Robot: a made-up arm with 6 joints. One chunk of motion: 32 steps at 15 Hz.
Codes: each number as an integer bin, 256 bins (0 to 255) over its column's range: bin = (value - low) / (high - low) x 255, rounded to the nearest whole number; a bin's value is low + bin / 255 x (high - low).
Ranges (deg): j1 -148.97..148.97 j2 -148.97..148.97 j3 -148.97..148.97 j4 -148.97..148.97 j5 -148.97..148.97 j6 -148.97..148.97
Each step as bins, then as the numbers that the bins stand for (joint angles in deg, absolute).
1 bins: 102 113 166 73 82 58
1 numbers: -29.79 -16.94 44.98 -63.68 -53.16 -81.20
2 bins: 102 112 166 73 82 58
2 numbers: -29.79 -18.11 44.98 -63.68 -53.16 -81.20
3 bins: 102 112 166 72 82 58
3 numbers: -29.79 -18.11 44.98 -64.85 -53.16 -81.20
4 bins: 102 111 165 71 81 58
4 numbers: -29.79 -19.28 43.81 -66.01 -54.33 -81.20
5 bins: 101 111 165 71 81 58
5 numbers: -30.96 -19.28 43.81 -66.01 -54.33 -81.20
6 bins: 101 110 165 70 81 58
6 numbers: -30.96 -20.45 43.81 -67.18 -54.33 -81.20
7 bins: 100 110 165 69 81 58
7 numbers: -32.13 -20.45 43.81 -68.35 -54.33 -81.20
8 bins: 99 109 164 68 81 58
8 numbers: -33.30 -21.62 42.65 -69.52 -54.33 -81.20
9 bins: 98 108 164 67 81 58
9 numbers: -34.47 -22.78 42.65 -70.69 -54.33 -81.20
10 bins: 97 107 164 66 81 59
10 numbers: -35.64 -23.95 42.65 -71.86 -54.33 -80.03
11 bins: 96 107 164 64 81 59
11 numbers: -36.80 -23.95 42.65 -74.19 -54.33 -80.03
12 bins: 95 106 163 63 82 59
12 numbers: -37.97 -25.12 41.48 -75.36 -53.16 -80.03
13 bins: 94 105 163 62 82 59
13 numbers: -39.14 -26.29 41.48 -76.53 -53.16 -80.03
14 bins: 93 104 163 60 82 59
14 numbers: -40.31 -27.46 41.48 -78.87 -53.16 -80.03
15 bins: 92 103 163 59 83 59
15 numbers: -41.48 -28.63 41.48 -80.03 -51.99 -80.03
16 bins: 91 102 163 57 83 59
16 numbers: -42.65 -29.79 41.48 -82.37 -51.99 -80.03
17 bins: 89 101 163 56 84 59
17 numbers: -44.98 -30.96 41.48 -83.54 -50.83 -80.03
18 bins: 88 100 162 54 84 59
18 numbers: -46.15 -32.13 40.31 -85.88 -50.83 -80.03
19 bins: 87 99 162 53 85 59
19 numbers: -47.32 -33.30 40.31 -87.05 -49.66 -80.03
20 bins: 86 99 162 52 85 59
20 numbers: -48.49 -33.30 40.31 -88.21 -49.66 -80.03
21 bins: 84 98 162 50 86 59
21 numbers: -50.83 -34.47 40.31 -90.55 -48.49 -80.03
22 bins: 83 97 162 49 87 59
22 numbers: -51.99 -35.64 40.31 -91.72 -47.32 -80.03
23 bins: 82 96 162 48 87 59
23 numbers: -53.16 -36.80 40.31 -92.89 -47.32 -80.03
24 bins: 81 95 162 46 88 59
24 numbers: -54.33 -37.97 40.31 -95.22 -46.15 -80.03
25 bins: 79 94 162 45 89 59
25 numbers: -56.67 -39.14 40.31 -96.39 -44.98 -80.03
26 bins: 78 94 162 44 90 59
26 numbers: -57.84 -39.14 40.31 -97.56 -43.81 -80.03
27 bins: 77 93 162 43 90 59
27 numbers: -59.00 -40.31 40.31 -98.73 -43.81 -80.03
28 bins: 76 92 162 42 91 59
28 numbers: -60.17 -41.48 40.31 -99.90 -42.65 -80.03
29 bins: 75 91 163 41 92 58
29 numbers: -61.34 -42.65 41.48 -101.07 -41.48 -81.20
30 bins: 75 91 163 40 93 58
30 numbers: -61.34 -42.65 41.48 -102.23 -40.31 -81.20
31 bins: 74 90 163 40 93 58
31 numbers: -62.51 -43.81 41.48 -102.23 -40.31 -81.20
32 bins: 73 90 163 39 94 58
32 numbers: -63.68 -43.81 41.48 -103.40 -39.14 -81.20
